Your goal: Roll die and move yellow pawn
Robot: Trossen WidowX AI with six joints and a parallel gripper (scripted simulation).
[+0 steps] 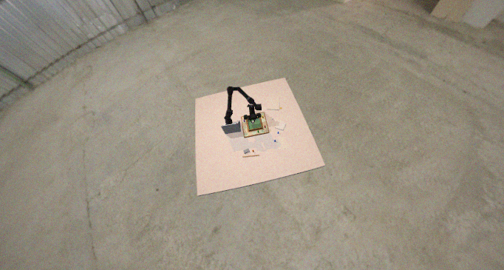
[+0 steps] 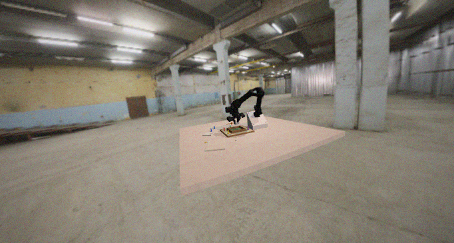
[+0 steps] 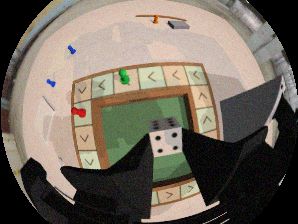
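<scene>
Right now the white die is right at my gripper tip. From my gripper tip the other things lie so: red pawn: 130 mm ahead, 30 mm to the right, 50 mm below; then green felt tray: 10 mm ahead, 20 mm to the left, 70 mm below; then green pawn: 50 mm ahead, 90 mm to the right, 50 mm below.
</scene>
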